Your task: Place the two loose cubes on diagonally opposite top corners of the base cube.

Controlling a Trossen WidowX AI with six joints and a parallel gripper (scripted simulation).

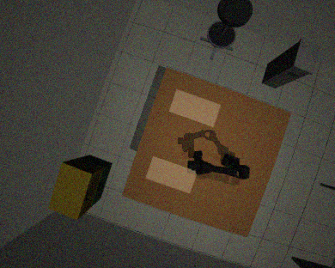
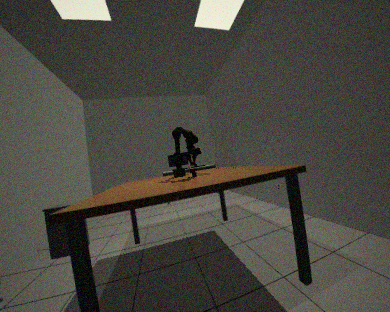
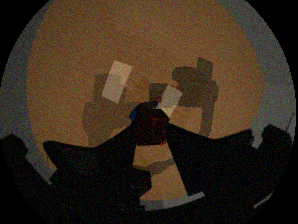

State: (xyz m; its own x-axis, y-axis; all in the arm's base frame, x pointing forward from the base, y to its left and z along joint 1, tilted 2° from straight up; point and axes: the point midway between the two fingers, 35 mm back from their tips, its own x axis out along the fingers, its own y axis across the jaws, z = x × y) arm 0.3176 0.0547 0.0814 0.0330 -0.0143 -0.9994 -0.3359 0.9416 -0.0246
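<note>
The blue cube lies 20 mm behind my gripper tip, 10 mm to the left of it and 100 mm below it.
</note>
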